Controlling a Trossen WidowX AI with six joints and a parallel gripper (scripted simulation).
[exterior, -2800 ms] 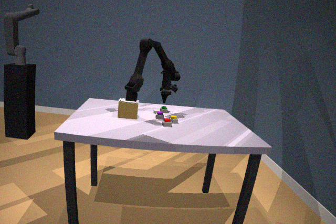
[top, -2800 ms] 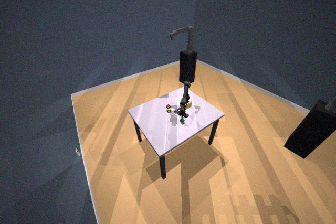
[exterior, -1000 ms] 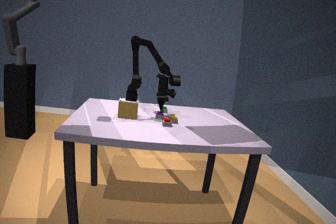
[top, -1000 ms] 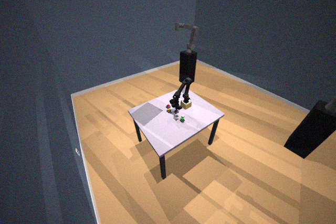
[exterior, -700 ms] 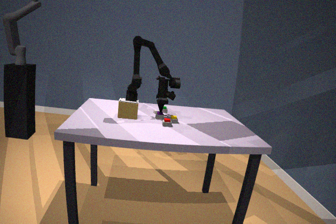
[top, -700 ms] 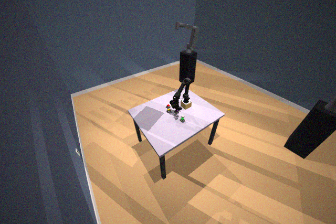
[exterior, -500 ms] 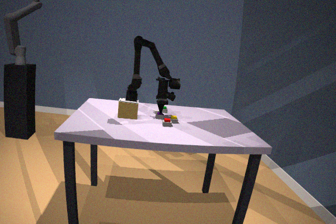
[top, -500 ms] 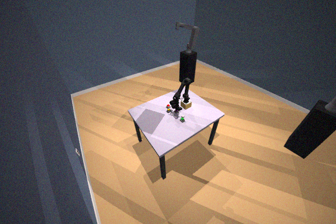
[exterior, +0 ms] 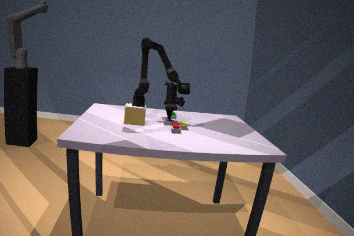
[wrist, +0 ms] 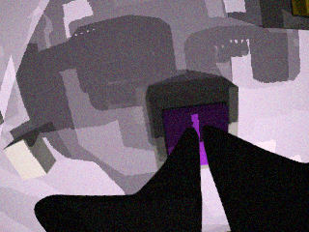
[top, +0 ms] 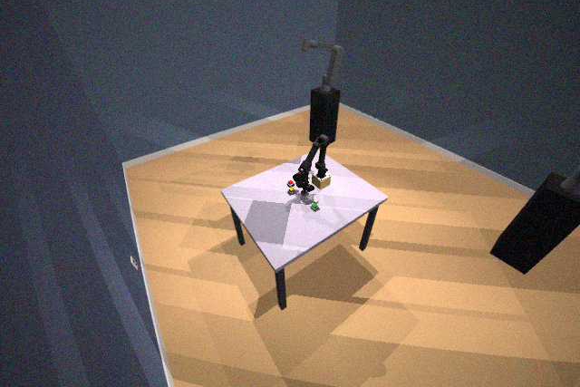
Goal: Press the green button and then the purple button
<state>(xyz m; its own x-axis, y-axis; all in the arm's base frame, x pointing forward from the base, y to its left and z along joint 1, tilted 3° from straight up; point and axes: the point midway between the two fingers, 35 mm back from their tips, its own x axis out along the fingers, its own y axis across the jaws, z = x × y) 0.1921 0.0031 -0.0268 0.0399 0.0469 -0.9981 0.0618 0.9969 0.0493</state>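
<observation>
The purple button is 1 cm below my gripper tip. From my gripper tip the other things lie so: yellow button: 7 cm ahead, 8 cm to the right; white block: 1 cm behind, 13 cm to the left, 2 cm below; red button: 2 cm ahead, 16 cm to the right.
</observation>
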